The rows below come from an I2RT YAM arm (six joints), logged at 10 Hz.
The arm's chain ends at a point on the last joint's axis. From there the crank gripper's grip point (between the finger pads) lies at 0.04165 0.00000 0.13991 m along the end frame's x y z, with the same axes.
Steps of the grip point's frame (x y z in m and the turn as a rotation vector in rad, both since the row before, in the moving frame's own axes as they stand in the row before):
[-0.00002, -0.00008, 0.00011, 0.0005, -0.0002, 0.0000]
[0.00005, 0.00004, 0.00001, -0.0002, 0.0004, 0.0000]
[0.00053, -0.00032, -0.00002, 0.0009, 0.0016, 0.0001]
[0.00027, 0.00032, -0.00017, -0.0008, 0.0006, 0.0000]
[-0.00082, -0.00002, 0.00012, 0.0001, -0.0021, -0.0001]
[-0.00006, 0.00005, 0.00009, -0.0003, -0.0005, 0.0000]
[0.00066, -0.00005, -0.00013, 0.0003, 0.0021, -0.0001]
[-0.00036, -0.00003, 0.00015, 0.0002, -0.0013, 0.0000]
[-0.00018, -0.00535, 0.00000, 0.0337, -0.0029, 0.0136]
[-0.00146, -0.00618, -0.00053, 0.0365, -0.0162, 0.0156]
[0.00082, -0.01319, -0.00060, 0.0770, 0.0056, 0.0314]
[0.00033, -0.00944, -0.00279, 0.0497, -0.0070, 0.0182]
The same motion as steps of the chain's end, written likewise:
[0.00001, -0.00001, 0.00010, 0.0005, -0.0002, 0.0000]
[-0.00001, 0.00001, 0.00003, -0.0002, 0.0004, 0.0000]
[0.00031, -0.00020, 0.00005, 0.0009, 0.0016, 0.0001]
[0.00019, 0.00021, -0.00014, -0.0008, 0.0006, 0.0000]
[-0.00053, 0.00000, 0.00003, 0.0001, -0.0021, -0.0001]
[0.00001, 0.00001, 0.00007, -0.0003, -0.0005, 0.0000]
[0.00037, 0.00000, -0.00004, 0.0003, 0.0021, -0.0001]
[-0.00018, 0.00000, 0.00010, 0.0002, -0.0013, 0.0000]
[0.00020, -0.00120, -0.00005, 0.0337, -0.0029, 0.0136]
[0.00078, -0.00169, -0.00110, 0.0365, -0.0162, 0.0156]
[-0.00011, -0.00376, 0.00000, 0.0770, 0.0056, 0.0314]
[0.00125, -0.00323, -0.00292, 0.0497, -0.0070, 0.0182]

